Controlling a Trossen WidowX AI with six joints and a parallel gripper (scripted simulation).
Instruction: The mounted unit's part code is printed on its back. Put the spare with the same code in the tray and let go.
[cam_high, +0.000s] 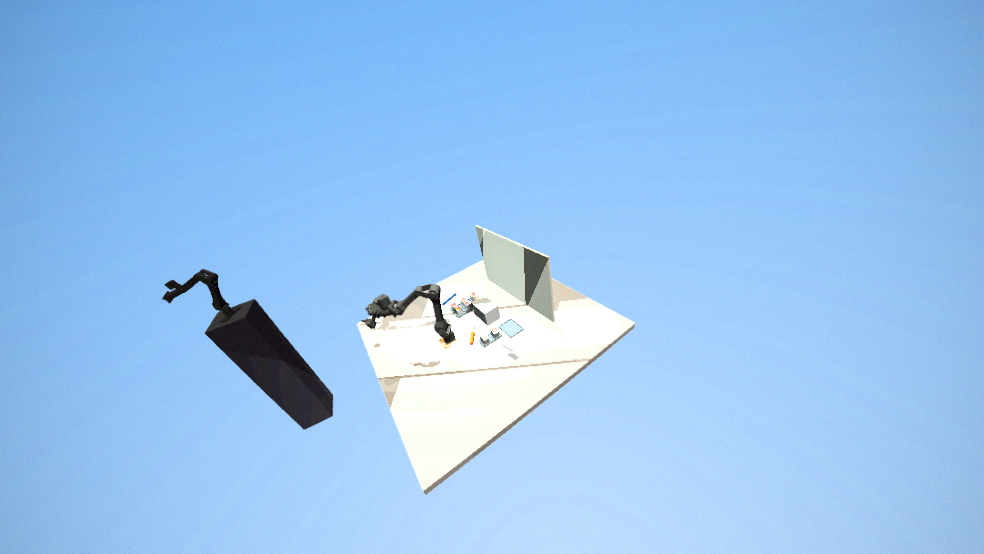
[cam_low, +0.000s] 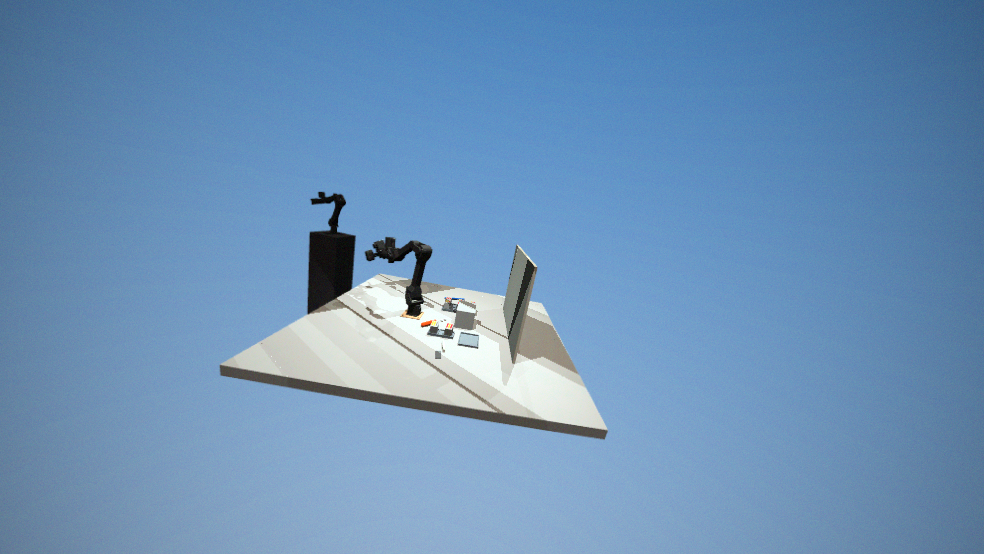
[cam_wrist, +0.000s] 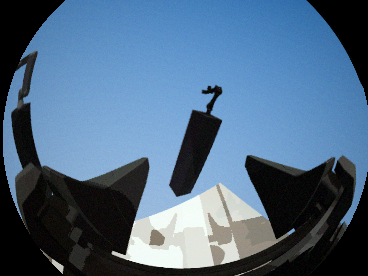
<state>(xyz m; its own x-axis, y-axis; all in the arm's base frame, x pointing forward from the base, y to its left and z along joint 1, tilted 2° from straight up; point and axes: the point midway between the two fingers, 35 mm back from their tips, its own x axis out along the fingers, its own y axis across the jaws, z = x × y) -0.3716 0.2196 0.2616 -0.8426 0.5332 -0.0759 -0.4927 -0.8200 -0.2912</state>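
My gripper tip is 540 mm short of the spare, 210 mm above it and 60 mm to the left of it. Also, from my gripper tip: flat tray (760 mm ahead, 380 mm to the right, 250 mm below); then grey mounted unit (680 mm ahead, 200 mm below, 180 mm to the right); then thin blue bar (530 mm ahead, 250 mm below, 150 mm to the left).
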